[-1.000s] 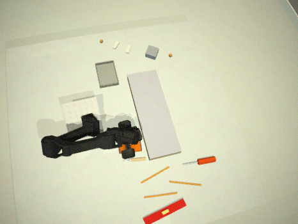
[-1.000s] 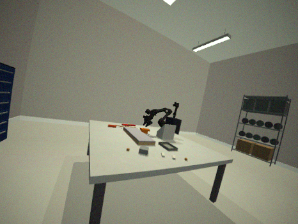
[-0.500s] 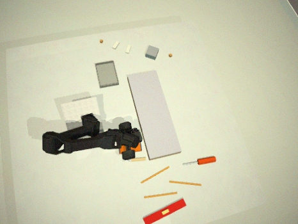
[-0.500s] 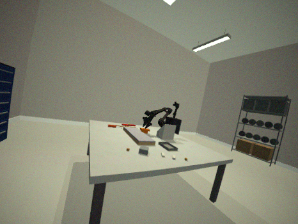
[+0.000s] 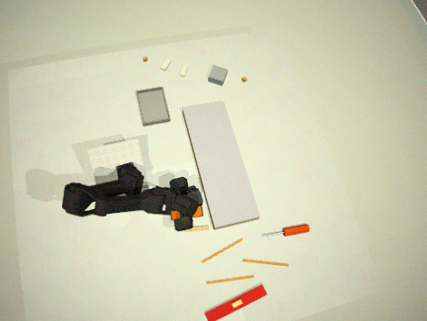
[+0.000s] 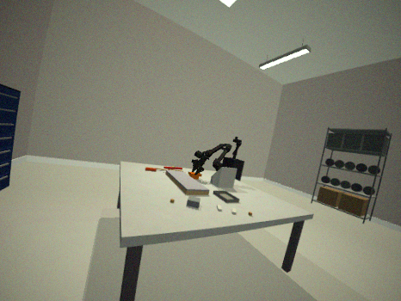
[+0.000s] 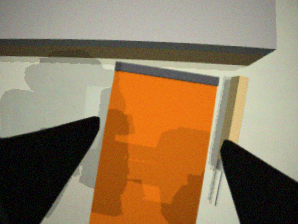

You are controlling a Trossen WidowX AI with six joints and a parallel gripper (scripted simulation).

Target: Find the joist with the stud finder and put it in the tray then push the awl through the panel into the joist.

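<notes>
The small light is 5 cm below my gripper tip, 4 cm behind it and 1 cm to the left of it. Also, from my gripper tip: awl 6 cm to the right, 4 cm below, 2 cm behind; then red level 37 cm to the right, 5 cm ahead, 3 cm below; then orange stud finder 3 cm below, 3 cm behind, 1 cm to the left.
</notes>
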